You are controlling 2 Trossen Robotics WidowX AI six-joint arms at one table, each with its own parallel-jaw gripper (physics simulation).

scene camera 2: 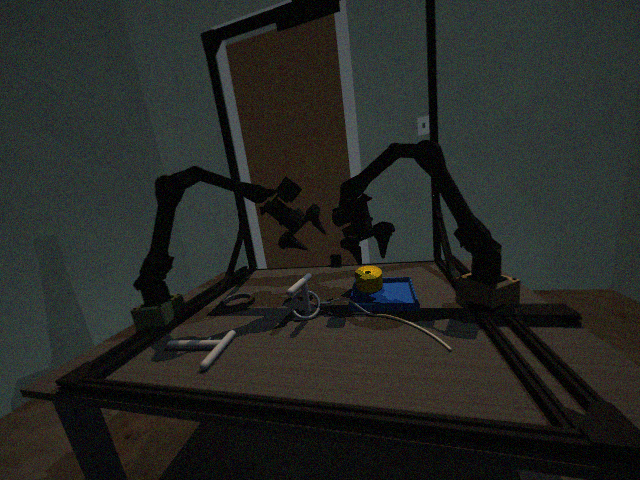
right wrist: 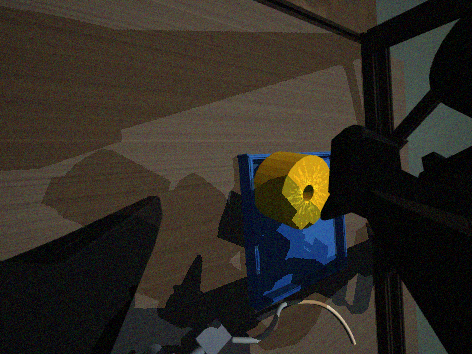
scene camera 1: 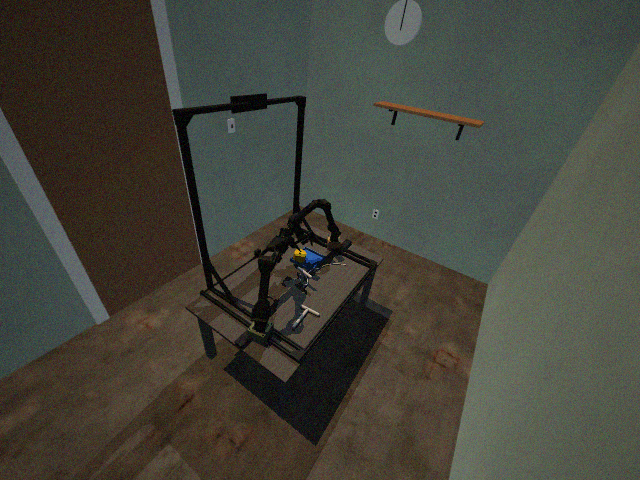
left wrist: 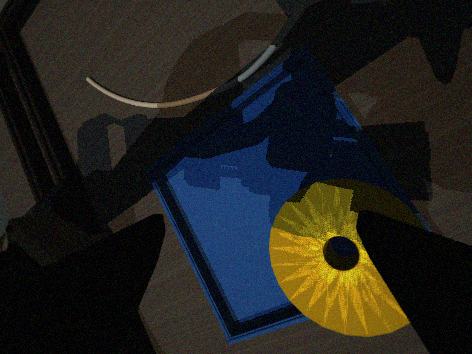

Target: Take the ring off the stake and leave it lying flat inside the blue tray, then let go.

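Where they show: left gripper, fingertip midpoint: point(scene camera 2: 371, 262) point(right wrist: 358, 231) point(scene camera 1: 306, 249) point(left wrist: 260, 221); right gripper, fingertip midpoint: point(scene camera 2: 316, 241) point(right wrist: 261, 203); left arm's base, origin of the base link: point(scene camera 2: 486, 278) point(scene camera 1: 334, 239); right arm's base, origin of the base link: point(scene camera 2: 157, 301) point(scene camera 1: 260, 326).
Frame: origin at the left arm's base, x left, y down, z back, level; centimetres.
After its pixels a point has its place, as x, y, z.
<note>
A pale ring point(scene camera 2: 318, 311) @[-20.1, 5.8, -40.6] stands upright against or around the post of a pale T-topped stake point(scene camera 2: 298, 284) @[-20.8, -3.5, -45.0] point(scene camera 1: 305, 272) @[-22.2, -3.7, -44.8]; which is unclear. The blue tray point(scene camera 2: 385, 305) @[-11.6, 5.5, -23.5] point(left wrist: 225, 235) @[-17.3, 6.6, -13.9] point(right wrist: 322, 245) @[-12.5, 6.6, -17.4] lies to its right in scene camera 2. A thick yellow disc with a small hole point(scene camera 1: 299, 255) @[-26.6, 1.1, -21.7] point(scene camera 2: 368, 281) @[-22.4, 2.3, -21.9] point(left wrist: 310, 280) @[-25.3, 0.7, -17.1] point(right wrist: 300, 175) @[-28.8, 0.5, -19.6] is at one end of the tray. My left gripper point(scene camera 2: 371, 258) @[-21.7, -4.1, -20.6] point(left wrist: 260, 221) @[-21.7, -4.1, -20.6] is open and empty above the disc, one finger overlapping it in the left wrist view. My right gripper point(scene camera 2: 315, 240) @[-37.4, -10.6, -32.4] is open and empty, above and behind the stake.
A pale T-shaped piece point(scene camera 1: 311, 311) @[-17.6, 5.7, -68.7] point(scene camera 2: 191, 344) @[-23.2, 5.6, -74.2] lies on the table at the front left in scene camera 2. A thin curved cord point(scene camera 2: 413, 328) @[-1.6, 6.9, -22.7] point(left wrist: 125, 101) @[0.7, 6.7, -21.9] point(right wrist: 335, 312) @[-1.4, 6.6, -22.3] lies beside the tray. The two grippers hang close together. A black frame stands behind the arms.
</note>
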